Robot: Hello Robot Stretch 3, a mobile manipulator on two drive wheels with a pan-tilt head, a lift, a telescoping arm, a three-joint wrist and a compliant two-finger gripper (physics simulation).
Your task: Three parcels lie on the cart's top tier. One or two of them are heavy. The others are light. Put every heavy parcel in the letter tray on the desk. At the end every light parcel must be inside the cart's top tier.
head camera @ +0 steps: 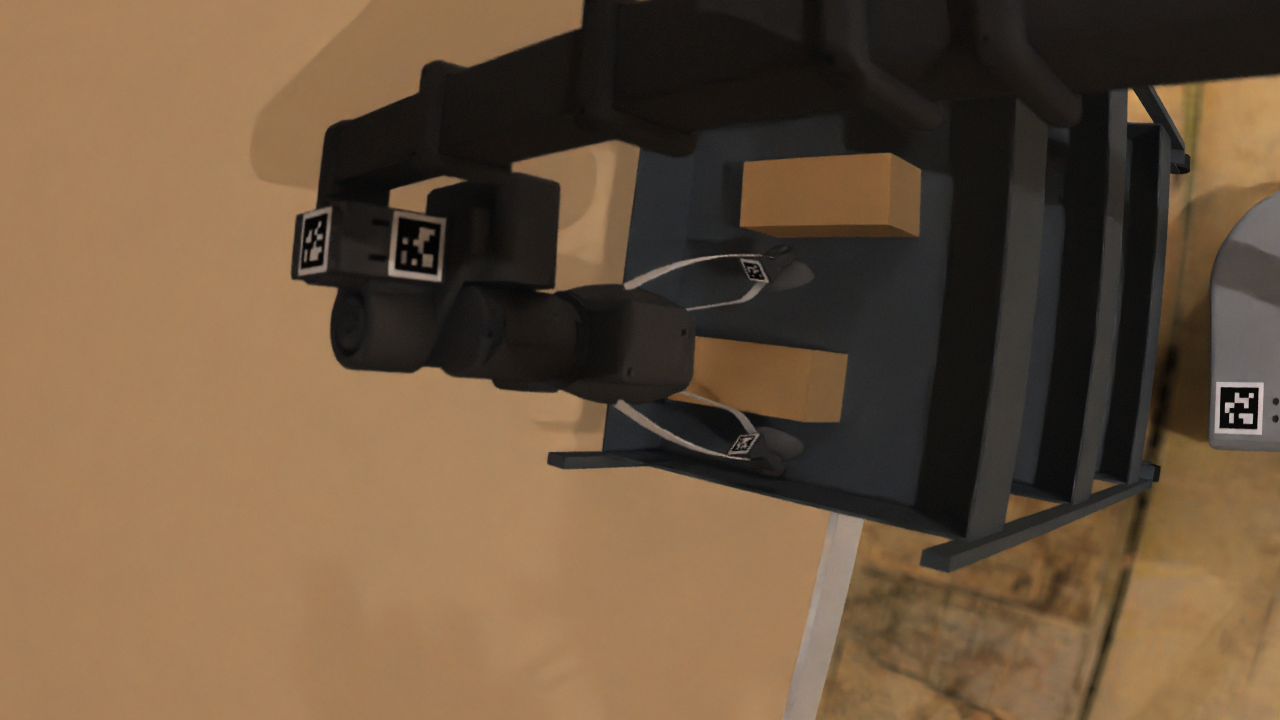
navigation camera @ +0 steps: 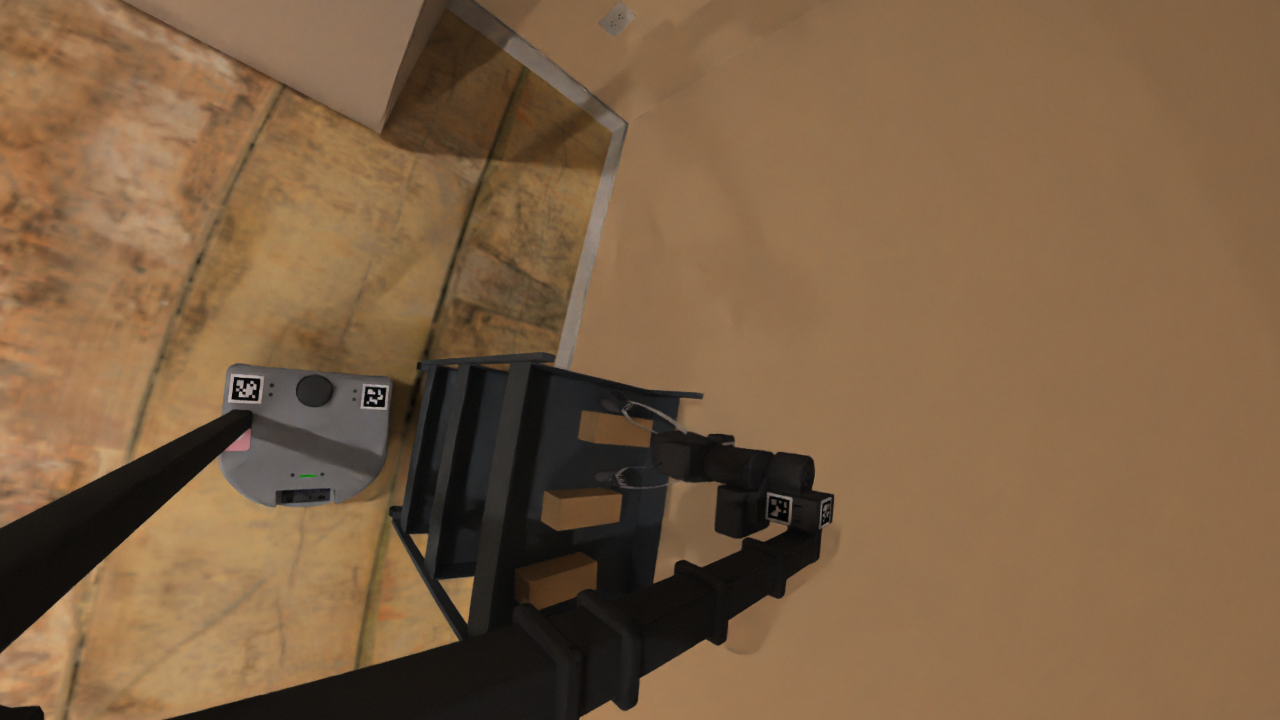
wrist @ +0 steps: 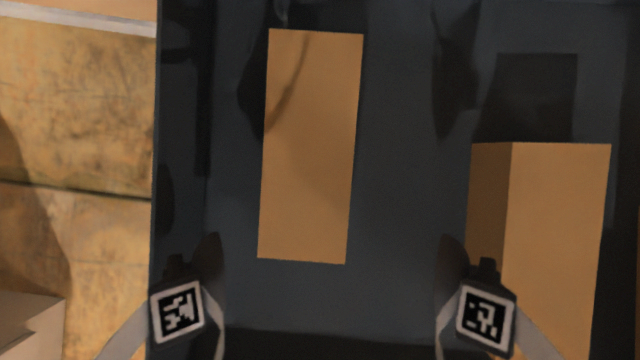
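Pixels of known places: gripper, fingertip midpoint: (head camera: 795,361) (navigation camera: 602,438); robot's base at its link origin: (navigation camera: 315,389).
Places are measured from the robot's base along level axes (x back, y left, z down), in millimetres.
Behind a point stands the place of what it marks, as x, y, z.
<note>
Three plain brown parcels lie apart on the dark cart's top tier (head camera: 881,308) {66, -370, -663} (navigation camera: 559,456) {61, -364, -663} (wrist: 395,200). The end parcel (head camera: 805,389) {3, -404, -715} (navigation camera: 595,428) {7, -401, -710} (wrist: 310,145) lies nearest one side edge. The middle parcel (head camera: 814,197) {143, -400, -715} (navigation camera: 581,508) {140, -380, -715} (wrist: 552,225) lies beside it. The far parcel (navigation camera: 556,580) {254, -339, -715} shows in the navigation view; the arm covers its place in the head view. My gripper (head camera: 784,360) {22, -406, -726} (navigation camera: 608,442) {22, -406, -726} (wrist: 329,260) {22, -406, -726} is open and empty above the end parcel, its fingers to either side of that parcel's line. The parcels look alike; weight does not show. The letter tray does not show.
The arm (head camera: 716,71) {90, -205, -1079} (navigation camera: 483,671) {82, -75, -1070} reaches over the cart's other side. The cart's lower tiers show beside my base (head camera: 1253,304) {122, -114, -160} (navigation camera: 313,443) {116, -7, -160}. A wall (head camera: 268,537) {-138, -738, -966} (navigation camera: 984,268) {-289, -762, -1222} stands beyond the cart. A pale block (navigation camera: 286,53) {-730, 179, -230} stands farther off on the floor.
</note>
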